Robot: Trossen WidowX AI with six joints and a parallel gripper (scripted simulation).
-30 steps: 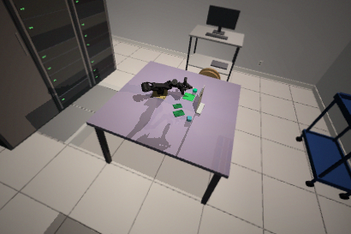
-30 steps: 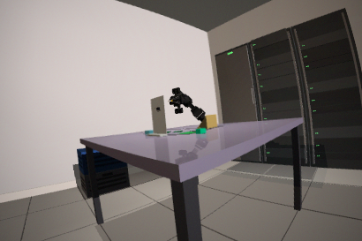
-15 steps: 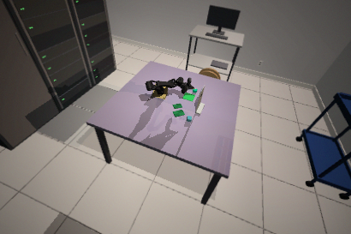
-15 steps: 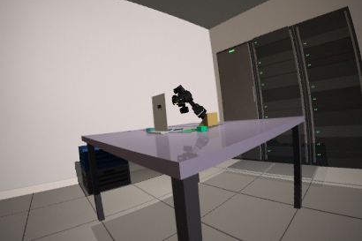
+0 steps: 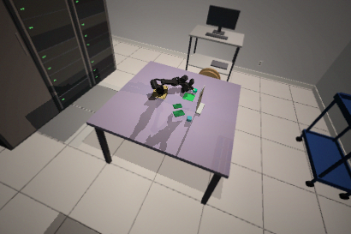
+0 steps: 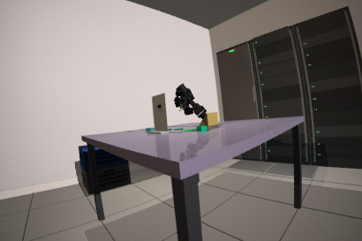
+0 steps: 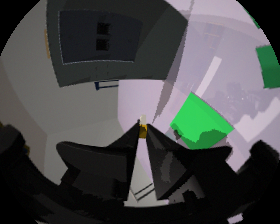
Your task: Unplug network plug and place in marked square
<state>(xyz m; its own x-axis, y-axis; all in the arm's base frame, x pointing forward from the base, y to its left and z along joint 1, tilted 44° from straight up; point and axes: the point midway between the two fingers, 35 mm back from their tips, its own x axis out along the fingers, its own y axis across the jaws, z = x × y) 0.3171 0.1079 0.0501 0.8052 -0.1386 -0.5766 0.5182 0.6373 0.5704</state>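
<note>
Now: gripper tip 14 cm above the green marked square, 4 cm to the right of it and 4 cm past it. Round my gripper tip: white plug (right at my gripper tip); then grey panel (11 cm to the right, 10 cm ahead, 3 cm below); then cyan block (31 cm to the right, 13 cm below, 4 cm ahead).
</note>
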